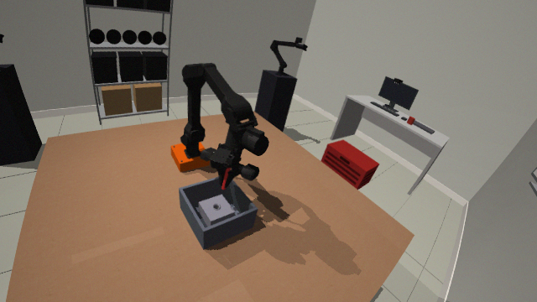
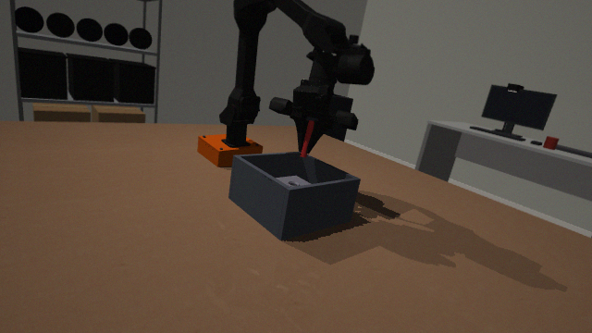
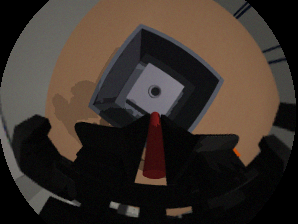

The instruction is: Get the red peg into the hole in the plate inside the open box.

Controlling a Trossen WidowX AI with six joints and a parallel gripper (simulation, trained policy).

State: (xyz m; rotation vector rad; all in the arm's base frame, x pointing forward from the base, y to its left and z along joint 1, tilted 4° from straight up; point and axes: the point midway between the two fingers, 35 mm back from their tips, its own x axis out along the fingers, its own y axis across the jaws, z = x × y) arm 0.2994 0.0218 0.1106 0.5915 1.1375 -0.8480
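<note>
My gripper tip is now 1 cm past the red peg, 1 cm to the right of it and 3 cm below it. Also, from my gripper tip: grey box 2 cm ahead, 3 cm to the right, 9 cm below; then light grey plate 2 cm ahead, 3 cm to the right, 8 cm below.
</note>
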